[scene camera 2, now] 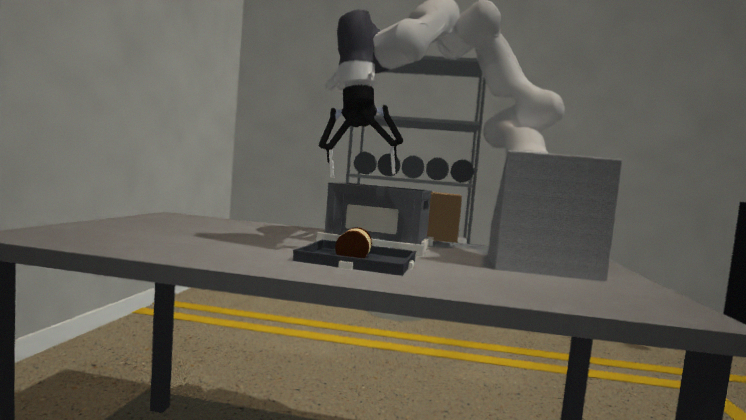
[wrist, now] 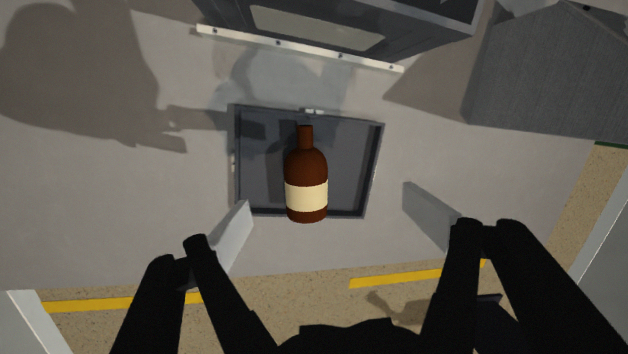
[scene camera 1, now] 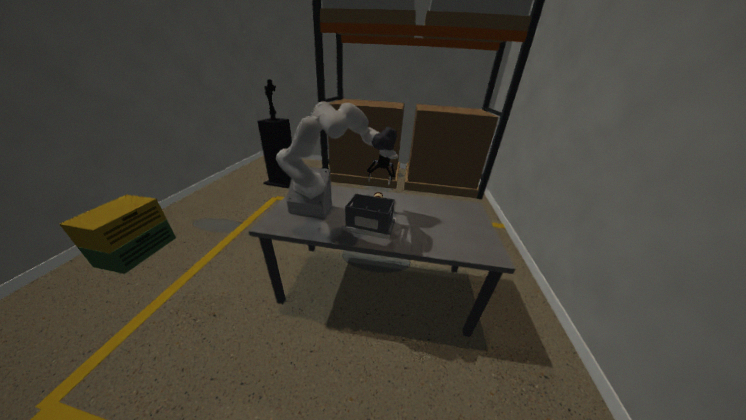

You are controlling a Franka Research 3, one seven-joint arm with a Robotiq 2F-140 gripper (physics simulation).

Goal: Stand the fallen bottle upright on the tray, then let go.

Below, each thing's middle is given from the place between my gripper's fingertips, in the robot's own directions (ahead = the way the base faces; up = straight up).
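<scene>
The pale rail [wrist: 225, 35] is 10 mm ahead of my hand, 160 mm to the right of it and 190 mm below it. As for the brown bottle [scene camera 2: 356, 242], I find it 20 mm to the left of my hand and 160 mm below it.
</scene>
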